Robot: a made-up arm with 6 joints. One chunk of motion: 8 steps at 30 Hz.
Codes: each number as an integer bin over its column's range. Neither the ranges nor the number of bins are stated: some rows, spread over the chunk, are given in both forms.
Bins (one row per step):
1: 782 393 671 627 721 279
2: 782 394 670 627 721 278
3: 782 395 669 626 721 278
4: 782 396 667 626 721 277
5: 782 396 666 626 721 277
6: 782 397 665 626 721 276
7: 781 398 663 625 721 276
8: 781 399 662 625 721 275
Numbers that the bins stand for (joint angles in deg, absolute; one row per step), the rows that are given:
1: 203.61 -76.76 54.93 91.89 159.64 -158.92
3: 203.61 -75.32 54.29 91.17 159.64 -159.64
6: 203.61 -73.88 53.01 91.17 159.64 -161.09
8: 202.89 -72.43 52.05 90.45 159.64 -161.81
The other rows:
2: 203.61 -76.04 54.61 91.89 159.64 -159.64
4: 203.61 -74.60 53.65 91.17 159.64 -160.36
5: 203.61 -74.60 53.33 91.17 159.64 -160.36
7: 202.89 -73.16 52.37 90.45 159.64 -161.09

